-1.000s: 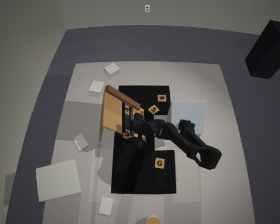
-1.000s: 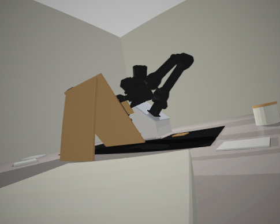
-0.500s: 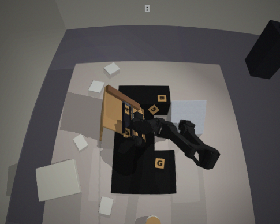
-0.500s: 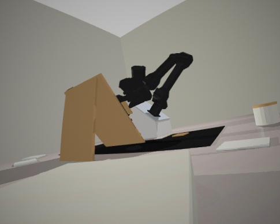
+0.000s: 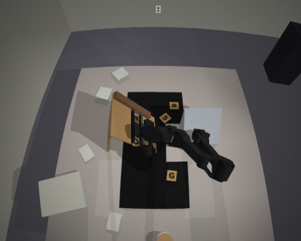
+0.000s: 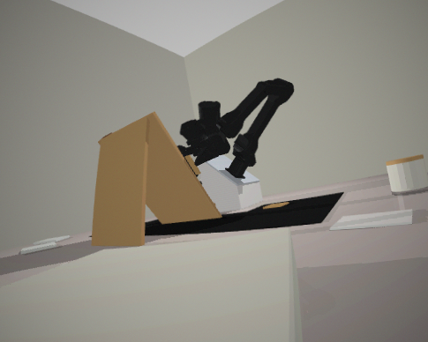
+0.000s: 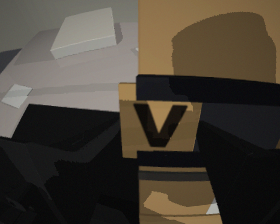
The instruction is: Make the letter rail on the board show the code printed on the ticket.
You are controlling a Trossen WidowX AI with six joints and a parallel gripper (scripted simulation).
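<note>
The tile marked 4 is 14 cm to the right of my gripper tip and 2 cm ahead of it. Round my gripper tip: black mat (16 cm below, 12 cm behind, 7 cm to the right); then white ticket (12 cm to the right, 8 cm below, 3 cm behind); then v tile (right at my gripper tip).
</note>
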